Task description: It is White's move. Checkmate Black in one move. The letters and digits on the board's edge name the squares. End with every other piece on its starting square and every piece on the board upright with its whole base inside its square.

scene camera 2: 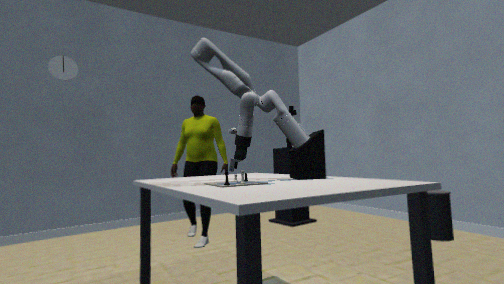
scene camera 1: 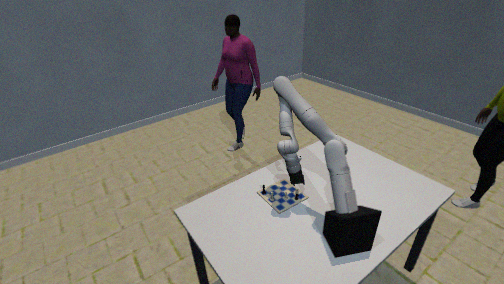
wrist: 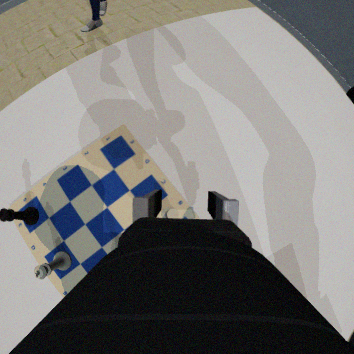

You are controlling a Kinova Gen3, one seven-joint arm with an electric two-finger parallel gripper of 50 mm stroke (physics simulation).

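Places are measured from the arm's base along level axes (x left, y down, z back), in centimetres.
Pixels of known places: gripper, fingertip midpoint: (scene camera 2: 232,169) (scene camera 1: 299,183) (wrist: 184,200); arm's base at its link origin: (scene camera 2: 302,143) (scene camera 1: 345,211).
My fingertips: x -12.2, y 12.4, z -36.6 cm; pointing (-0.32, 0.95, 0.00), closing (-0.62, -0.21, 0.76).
Note:
Ahead of a thing's pixels: the offset from my fingertips to its top centre. Level surfaces: height alone.
The blue-and-cream chessboard @(dx +8.9, dy +5.6, dz -5.0 cm) (scene camera 1: 280,206) (scene camera 2: 212,184) (wrist: 122,131) lies on the table. A tall black piece @(dx +15.6, dy -0.8, dz -13.7 cm) (scene camera 1: 264,189) (scene camera 2: 226,177) (wrist: 22,216) stands upright on a blue corner square. A white piece @(dx +16.4, dy -0.8, dz -6.1 cm) (scene camera 1: 272,196) (wrist: 52,265) stands upright on a blue square near it. A smaller black piece @(dx +6.0, dy +1.6, dz +3.4 cm) (scene camera 1: 297,195) stands near the board's right corner, hidden in the wrist view. My gripper (scene camera 2: 234,165) (wrist: 184,200) is open and empty, above the board's right part. A pale piece @(dx +1.8, dy +2.3, dz +0.3 cm) (wrist: 172,213) shows below, between the fingers in the wrist view, mostly hidden by the gripper body.
The white table @(dy +6.2 cm) (scene camera 1: 220,235) (scene camera 2: 350,187) carries the black arm base (scene camera 1: 350,232) (scene camera 2: 310,160). A person in a pink top (scene camera 1: 240,60) stands behind the table; another in a yellow-green top (scene camera 1: 495,112) (scene camera 2: 201,137) stands off to its side. Arm shadows cross the table.

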